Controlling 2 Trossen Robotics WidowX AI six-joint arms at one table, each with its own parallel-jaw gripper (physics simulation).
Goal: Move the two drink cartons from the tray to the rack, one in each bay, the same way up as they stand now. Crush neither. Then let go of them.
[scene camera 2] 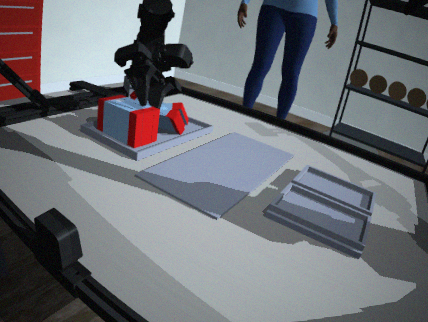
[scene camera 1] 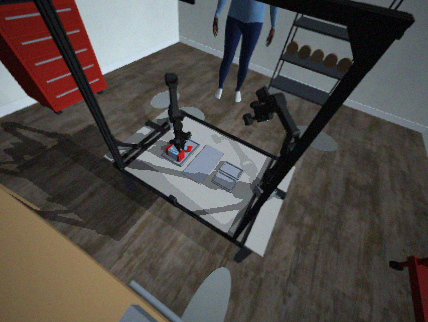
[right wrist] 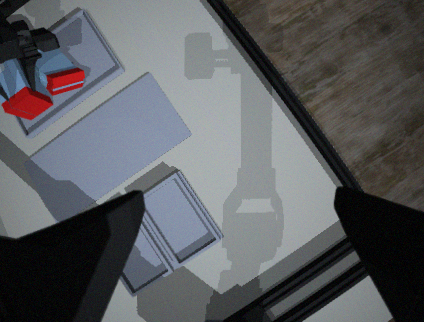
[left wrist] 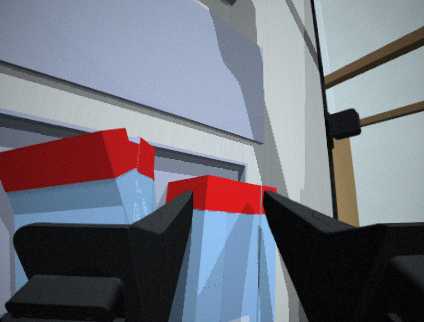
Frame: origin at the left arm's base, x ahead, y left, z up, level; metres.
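Where they show: left gripper, fingertip midpoint: [scene camera 2: 149,110] [scene camera 1: 181,152] [right wrist: 21,95] [left wrist: 228,197]; right gripper, fingertip midpoint: [scene camera 2: 392,7] [scene camera 1: 251,123] [right wrist: 238,198].
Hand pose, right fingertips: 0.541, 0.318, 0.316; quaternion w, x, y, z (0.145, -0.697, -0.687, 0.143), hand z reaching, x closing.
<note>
Things, the pixels of their top centre, and the offset from my right fingertips, as dx, dy, dz. "*": a spot on its surface instead.
- nearer drink carton, middle of its top: [left wrist: 242,281] [scene camera 2: 128,103] [right wrist: 5,79] [scene camera 1: 175,149] -0.214, -0.427, -0.297
- farther carton, middle of its top: [left wrist: 80,299] [scene camera 2: 159,95] [right wrist: 36,55] -0.250, -0.352, -0.288
- two-bay rack, middle of its top: [scene camera 2: 331,197] [right wrist: 153,236] [scene camera 1: 228,174] +0.098, -0.146, -0.351
- black block, surface spot: [scene camera 2: 57,237] * +0.146, -0.567, -0.319
The nearer drink carton [scene camera 2: 117,122] [left wrist: 235,200] [right wrist: 27,104], light blue with red ends, sits level on the grey tray [scene camera 2: 175,144] [right wrist: 95,30]. The farther carton [scene camera 2: 178,117] [left wrist: 65,160] [right wrist: 65,81] beside it is tilted and turned. My left gripper [scene camera 2: 150,103] [left wrist: 228,197] is half open over the cartons. In the left wrist view its fingers stand across the nearer carton's width; whether they touch it is unclear. My right gripper [scene camera 1: 247,119] [right wrist: 238,198] is wide open and empty, high above the far right side. The two-bay rack [scene camera 1: 229,175] [scene camera 2: 315,232] [right wrist: 197,252] is empty.
A flat grey-blue panel [scene camera 1: 205,161] [scene camera 2: 220,160] [left wrist: 125,60] [right wrist: 110,135] lies between tray and rack. A black frame surrounds the table, with a black block [scene camera 2: 57,237] [left wrist: 345,123] on its near edge. A person [scene camera 1: 240,45] [scene camera 2: 285,45] stands behind the table.
</note>
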